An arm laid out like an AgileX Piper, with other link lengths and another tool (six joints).
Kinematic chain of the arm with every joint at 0, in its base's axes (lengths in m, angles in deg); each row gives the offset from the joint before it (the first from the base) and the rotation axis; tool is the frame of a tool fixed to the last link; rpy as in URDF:
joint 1: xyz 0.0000 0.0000 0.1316 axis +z
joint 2: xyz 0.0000 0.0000 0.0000 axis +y
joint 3: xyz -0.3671 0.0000 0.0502 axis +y
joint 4: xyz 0.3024 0.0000 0.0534 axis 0.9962 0 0.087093
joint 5: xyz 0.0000 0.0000 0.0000 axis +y
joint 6: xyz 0.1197 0.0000 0.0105 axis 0.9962 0 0.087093
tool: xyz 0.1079 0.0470 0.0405 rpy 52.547 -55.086 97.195
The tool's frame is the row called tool.
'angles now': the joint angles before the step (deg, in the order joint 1, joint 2, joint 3, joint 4, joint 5, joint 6). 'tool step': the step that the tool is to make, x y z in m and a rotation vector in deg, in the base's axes. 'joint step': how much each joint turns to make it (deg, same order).
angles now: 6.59 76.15 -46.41 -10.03 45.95 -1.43
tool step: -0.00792 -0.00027 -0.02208 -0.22 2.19 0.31
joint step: 0.00 1.26 2.58 -0.11 -1.66 0.00
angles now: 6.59 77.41 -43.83 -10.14 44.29 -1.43
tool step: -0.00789 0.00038 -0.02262 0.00 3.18 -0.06
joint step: -0.01 2.06 1.83 0.35 -0.74 -0.01
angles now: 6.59 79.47 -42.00 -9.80 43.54 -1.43
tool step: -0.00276 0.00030 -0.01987 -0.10 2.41 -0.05
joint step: 0.00 2.52 1.15 0.01 -1.25 0.23
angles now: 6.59 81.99 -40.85 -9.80 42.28 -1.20
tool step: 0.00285 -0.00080 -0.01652 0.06 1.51 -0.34
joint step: -0.35 2.75 0.46 0.01 -1.71 0.23
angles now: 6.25 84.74 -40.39 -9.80 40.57 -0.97
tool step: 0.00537 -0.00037 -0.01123 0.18 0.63 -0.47
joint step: -0.29 2.24 -0.01 0.00 -1.60 0.40
